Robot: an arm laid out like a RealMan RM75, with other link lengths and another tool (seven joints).
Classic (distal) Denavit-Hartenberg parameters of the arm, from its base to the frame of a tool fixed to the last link. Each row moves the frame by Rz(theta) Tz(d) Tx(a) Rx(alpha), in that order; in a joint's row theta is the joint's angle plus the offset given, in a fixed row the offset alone. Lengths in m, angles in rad.
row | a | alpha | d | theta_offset
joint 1 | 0 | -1.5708 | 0.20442 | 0
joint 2 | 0 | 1.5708 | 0 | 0
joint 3 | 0 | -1.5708 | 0.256 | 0
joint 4 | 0 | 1.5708 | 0 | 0
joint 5 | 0 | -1.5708 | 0.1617 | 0
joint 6 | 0 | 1.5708 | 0 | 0
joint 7 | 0.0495 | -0.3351 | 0.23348 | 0.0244
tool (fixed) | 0 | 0 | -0.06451 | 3.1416
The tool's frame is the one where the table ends.
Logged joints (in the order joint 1, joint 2, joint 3, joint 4, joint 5, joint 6, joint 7), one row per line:
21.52, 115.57, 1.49, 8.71, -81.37, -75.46, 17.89
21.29, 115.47, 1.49, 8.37, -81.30, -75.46, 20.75
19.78, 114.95, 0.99, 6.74, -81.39, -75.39, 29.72
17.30, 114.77, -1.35, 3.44, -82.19, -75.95, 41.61
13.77, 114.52, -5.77, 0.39, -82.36, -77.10, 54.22
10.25, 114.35, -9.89, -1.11, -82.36, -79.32, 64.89
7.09, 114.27, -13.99, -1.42, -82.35, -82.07, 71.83
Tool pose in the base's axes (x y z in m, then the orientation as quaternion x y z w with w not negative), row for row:
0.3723, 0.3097, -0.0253, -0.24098, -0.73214, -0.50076, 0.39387
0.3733, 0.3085, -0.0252, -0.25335, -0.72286, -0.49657, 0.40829
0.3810, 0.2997, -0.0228, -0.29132, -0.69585, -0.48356, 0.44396
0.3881, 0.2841, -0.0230, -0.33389, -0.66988, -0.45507, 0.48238
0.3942, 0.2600, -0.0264, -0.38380, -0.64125, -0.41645, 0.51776
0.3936, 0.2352, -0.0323, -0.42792, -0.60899, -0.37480, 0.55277
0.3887, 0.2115, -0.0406, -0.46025, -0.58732, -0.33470, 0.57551
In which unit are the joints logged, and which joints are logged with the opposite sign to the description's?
The joints are logged in degrees. Opposite sign: none.
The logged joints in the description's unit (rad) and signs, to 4 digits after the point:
0.3756, 2.0171, 0.0260, 0.1520, -1.4202, -1.3170, 0.3122
0.3716, 2.0153, 0.0260, 0.1461, -1.4190, -1.3170, 0.3622
0.3452, 2.0063, 0.0173, 0.1176, -1.4205, -1.3158, 0.5187
0.3019, 2.0031, -0.0236, 0.0600, -1.4345, -1.3256, 0.7262
0.2403, 1.9988, -0.1007, 0.0068, -1.4375, -1.3456, 0.9463
0.1789, 1.9958, -0.1726, -0.0194, -1.4375, -1.3844, 1.1325
0.1237, 1.9944, -0.2442, -0.0248, -1.4373, -1.4324, 1.2537

